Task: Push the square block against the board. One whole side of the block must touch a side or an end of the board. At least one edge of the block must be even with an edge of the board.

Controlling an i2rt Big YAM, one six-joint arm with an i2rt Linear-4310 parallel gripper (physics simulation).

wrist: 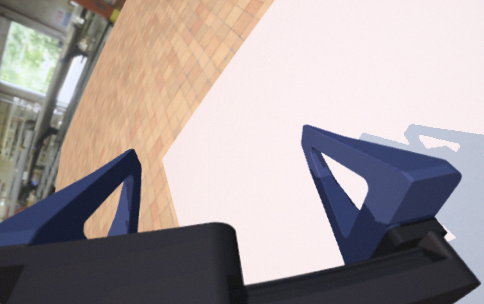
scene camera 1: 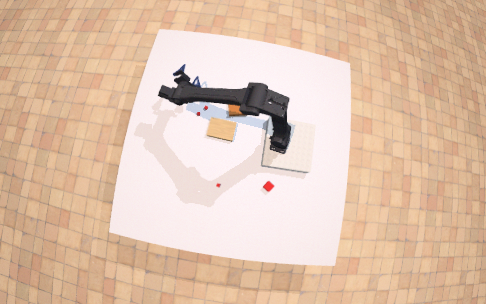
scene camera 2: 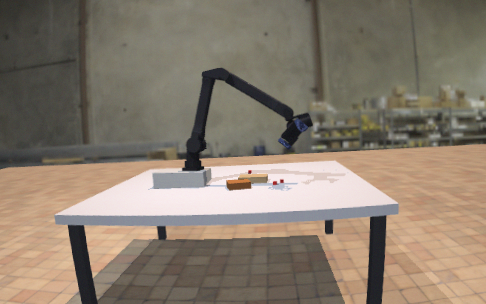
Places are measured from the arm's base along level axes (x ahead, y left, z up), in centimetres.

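Where they show: gripper, fingertip midpoint: (wrist: 221,145) (scene camera 1: 191,70) (scene camera 2: 293,139); arm's base, origin of the base link: (scene camera 1: 280,140) (scene camera 2: 193,170).
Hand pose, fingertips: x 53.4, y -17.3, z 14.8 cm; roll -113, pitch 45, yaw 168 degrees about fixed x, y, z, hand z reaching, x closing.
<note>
Things, the pixels of their centre, and the offset from my fingertips.
- orange-brown square block, body centre: (scene camera 2: 238,184) (scene camera 1: 237,106) dz -20.3, dx -26.8, dy +4.1 cm
- light wooden board, body centre: (scene camera 2: 253,178) (scene camera 1: 221,129) dz -20.3, dx -22.5, dy +19.3 cm
- small red cube, body centre: (scene camera 1: 218,185) dz -21.1, dx -29.7, dy +48.0 cm
- larger red cube, body centre: (scene camera 1: 268,186) dz -19.9, dx -54.7, dy +41.1 cm
The orange-brown square block (scene camera 1: 236,110) (scene camera 2: 238,185) lies on the table, partly hidden under the arm in scene camera 1. The light wooden board (scene camera 1: 222,129) (scene camera 2: 253,178) lies flat beside it. A narrow gap shows between them in scene camera 1, and their facing edges are at an angle to each other. My gripper (scene camera 1: 189,75) (scene camera 2: 292,135) (wrist: 221,145) is open and empty, with blue fingers spread. It hangs well above the table, away from the block and board, up and left of them in scene camera 1. Neither shows in the wrist view.
Two small red cubes (scene camera 1: 205,107) (scene camera 1: 198,114) lie left of the block. Another small red cube (scene camera 1: 218,185) and a larger red cube (scene camera 1: 268,186) lie below the board in scene camera 1. The arm stands on a pale base block (scene camera 1: 300,157) (scene camera 2: 180,179).
</note>
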